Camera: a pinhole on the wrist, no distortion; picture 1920 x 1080 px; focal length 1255.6 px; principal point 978.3 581.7 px. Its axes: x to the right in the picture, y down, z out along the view. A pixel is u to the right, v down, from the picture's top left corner.
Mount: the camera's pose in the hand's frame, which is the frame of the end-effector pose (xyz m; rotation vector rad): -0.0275 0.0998 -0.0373 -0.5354 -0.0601 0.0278
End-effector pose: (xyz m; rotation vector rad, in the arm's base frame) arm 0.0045 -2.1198 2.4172 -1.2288 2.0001 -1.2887
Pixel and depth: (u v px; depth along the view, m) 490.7 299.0 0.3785
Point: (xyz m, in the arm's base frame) 0.2536 -2.0683 2.0643
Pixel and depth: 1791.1 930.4 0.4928
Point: -0.0826 -2.4220 1.8608
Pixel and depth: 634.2 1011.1 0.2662
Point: 0.0346 -2.0341 2.0678
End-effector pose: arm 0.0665 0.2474 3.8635 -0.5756 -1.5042 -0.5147
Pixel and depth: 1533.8 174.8 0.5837
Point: -0.2141 0.8100 4.0403
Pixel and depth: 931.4 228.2 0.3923
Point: -0.0758 0.6289 3.7846
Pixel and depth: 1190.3 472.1 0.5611
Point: -0.0742 0.8187 3.8752
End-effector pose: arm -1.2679 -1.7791 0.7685 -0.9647 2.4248 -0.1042
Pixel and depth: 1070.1 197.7 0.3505
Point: -1.2107 -1.5871 0.4562
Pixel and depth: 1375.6 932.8 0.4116
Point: -1.4383 -1.4899 0.4029
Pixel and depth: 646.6 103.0 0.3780
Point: -1.1014 -1.5165 0.4869
